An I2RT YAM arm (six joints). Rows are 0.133 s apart.
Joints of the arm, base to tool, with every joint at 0 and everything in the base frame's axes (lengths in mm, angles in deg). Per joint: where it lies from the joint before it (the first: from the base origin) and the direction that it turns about. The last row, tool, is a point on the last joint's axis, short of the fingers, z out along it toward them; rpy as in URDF.
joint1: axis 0 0 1 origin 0 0 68
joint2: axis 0 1 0 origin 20 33.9 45.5
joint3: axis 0 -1 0 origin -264 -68.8 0
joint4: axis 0 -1 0 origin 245 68.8 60
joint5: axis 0 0 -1 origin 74 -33.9 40.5
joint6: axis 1 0 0 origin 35.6 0 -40.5
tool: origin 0 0 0 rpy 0 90 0
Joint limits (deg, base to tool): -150..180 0..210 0..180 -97..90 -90..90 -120..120
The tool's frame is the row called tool.
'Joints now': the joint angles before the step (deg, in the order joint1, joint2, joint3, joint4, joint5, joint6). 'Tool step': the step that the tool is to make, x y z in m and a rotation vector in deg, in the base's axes. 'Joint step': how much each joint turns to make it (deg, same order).
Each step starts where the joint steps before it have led.
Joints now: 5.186 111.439 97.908 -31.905 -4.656 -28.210
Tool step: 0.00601 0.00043 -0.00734 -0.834 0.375 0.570
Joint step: -0.001 1.583 0.703 0.354 0.171 -0.968
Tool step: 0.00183 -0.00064 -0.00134 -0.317 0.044 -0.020
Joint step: -0.088 0.446 0.355 -0.002 0.177 -0.266
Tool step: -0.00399 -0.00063 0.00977 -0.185 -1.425 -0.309
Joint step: 0.000 -1.404 -0.178 0.177 0.438 0.001
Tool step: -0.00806 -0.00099 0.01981 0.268 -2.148 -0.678
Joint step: 0.000 -2.460 0.438 -0.701 0.439 0.524
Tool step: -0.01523 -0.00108 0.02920 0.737 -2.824 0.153
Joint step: 0.001 -3.862 0.615 -1.582 -0.431 0.266
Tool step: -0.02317 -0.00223 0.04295 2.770 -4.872 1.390
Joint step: -0.263 -5.176 1.669 -1.671 -2.726 0.877
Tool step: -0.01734 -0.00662 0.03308 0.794 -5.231 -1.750
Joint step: -0.701 -3.618 1.580 0.175 0.692 0.882
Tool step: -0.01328 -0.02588 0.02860 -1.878 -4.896 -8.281
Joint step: -3.334 -2.374 2.372 0.085 5.358 0.351
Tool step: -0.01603 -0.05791 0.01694 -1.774 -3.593 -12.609
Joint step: -8.867 -2.197 0.270 1.226 4.049 -0.001
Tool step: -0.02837 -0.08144 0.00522 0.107 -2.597 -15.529
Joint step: -13.767 -1.495 -1.313 2.195 1.410 1.314
